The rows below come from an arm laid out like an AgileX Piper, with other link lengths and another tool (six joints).
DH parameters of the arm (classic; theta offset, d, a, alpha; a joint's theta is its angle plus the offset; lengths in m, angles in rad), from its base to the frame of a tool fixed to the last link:
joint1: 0 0.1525 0 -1.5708
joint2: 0.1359 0 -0.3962 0
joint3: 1.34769 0 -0.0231 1.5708
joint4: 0 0.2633 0 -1.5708
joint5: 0 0 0 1.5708
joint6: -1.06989 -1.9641 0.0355 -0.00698
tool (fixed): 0 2.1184 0 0
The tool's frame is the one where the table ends.
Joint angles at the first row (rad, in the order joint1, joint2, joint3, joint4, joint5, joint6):
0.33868, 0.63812, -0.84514, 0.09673, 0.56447, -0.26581
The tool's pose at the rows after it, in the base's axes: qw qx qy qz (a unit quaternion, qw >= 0); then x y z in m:
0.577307, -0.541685, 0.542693, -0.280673, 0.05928, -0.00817, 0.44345
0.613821, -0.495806, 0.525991, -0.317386, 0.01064, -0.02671, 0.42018
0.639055, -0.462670, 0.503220, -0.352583, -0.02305, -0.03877, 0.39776
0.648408, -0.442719, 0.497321, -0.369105, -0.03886, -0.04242, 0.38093
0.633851, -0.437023, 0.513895, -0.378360, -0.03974, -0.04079, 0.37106
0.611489, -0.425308, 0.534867, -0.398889, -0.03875, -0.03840, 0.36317
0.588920, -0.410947, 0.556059, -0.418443, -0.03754, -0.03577, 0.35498
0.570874, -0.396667, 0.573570, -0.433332, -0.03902, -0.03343, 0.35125
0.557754, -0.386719, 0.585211, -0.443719, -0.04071, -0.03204, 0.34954
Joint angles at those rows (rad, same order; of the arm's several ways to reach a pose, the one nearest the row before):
0.31065, 0.45518, -0.75816, 0.03517, 0.56070, -0.20050
0.27636, 0.24840, -0.68064, -0.00002, 0.55785, -0.16326
0.25474, 0.08302, -0.62357, -0.03342, 0.55592, -0.15044
0.23033, -0.00616, -0.58848, -0.04230, 0.56203, -0.14165
0.18858, -0.01742, -0.56830, -0.04429, 0.57677, -0.13799
0.12027, -0.01743, -0.54571, -0.05239, 0.57821, -0.13795
0.04760, -0.01741, -0.52111, -0.05702, 0.57596, -0.13794
-0.01487, -0.01743, -0.51527, -0.05694, 0.58666, -0.13800
-0.05698, -0.01743, -0.51530, -0.05907, 0.59814, -0.13795

